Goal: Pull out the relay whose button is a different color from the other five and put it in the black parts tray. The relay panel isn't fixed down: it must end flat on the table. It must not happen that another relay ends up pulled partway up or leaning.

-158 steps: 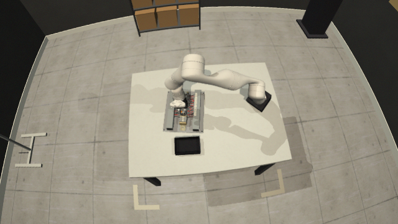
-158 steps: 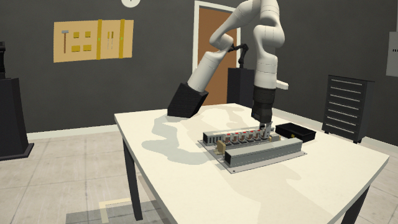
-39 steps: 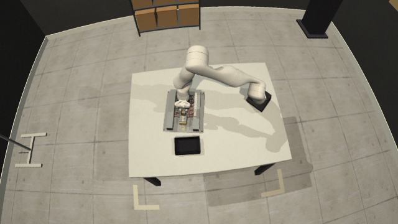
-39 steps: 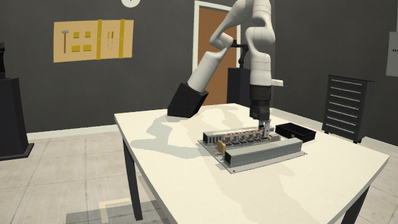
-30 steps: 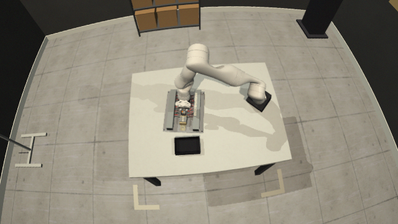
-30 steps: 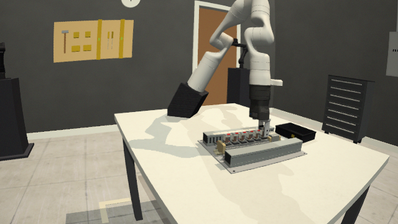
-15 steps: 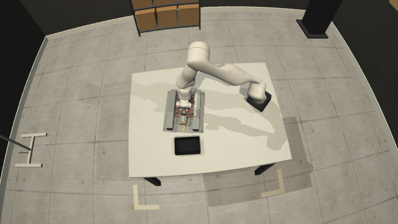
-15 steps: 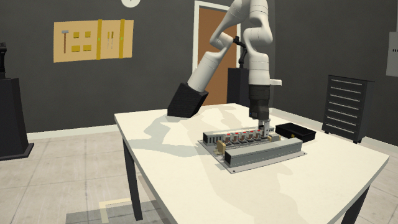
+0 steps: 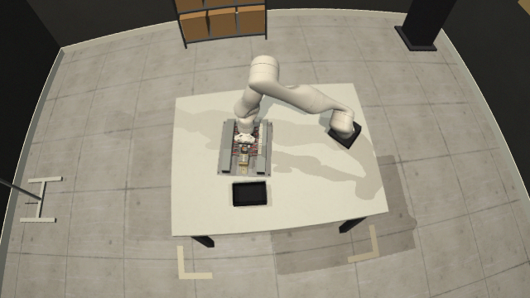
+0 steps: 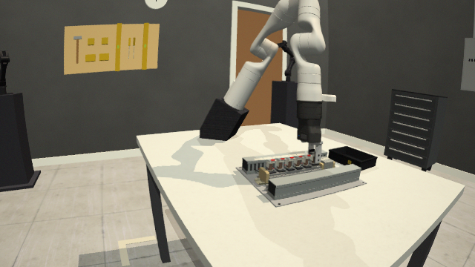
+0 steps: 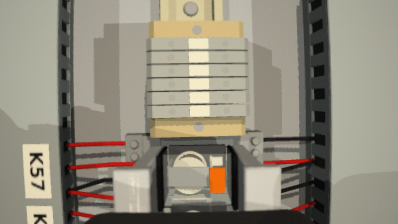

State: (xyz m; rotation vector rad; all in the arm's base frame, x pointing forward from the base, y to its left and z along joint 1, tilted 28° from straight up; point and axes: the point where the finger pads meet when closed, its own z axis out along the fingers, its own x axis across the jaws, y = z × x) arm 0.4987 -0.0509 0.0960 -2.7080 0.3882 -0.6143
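My gripper is now 10 mm above the clear relay. Also, from my hand: black parts tray 10 mm ahead, 220 mm to the left, 40 mm below; relay panel 10 mm behind, 40 mm to the right, 40 mm below.
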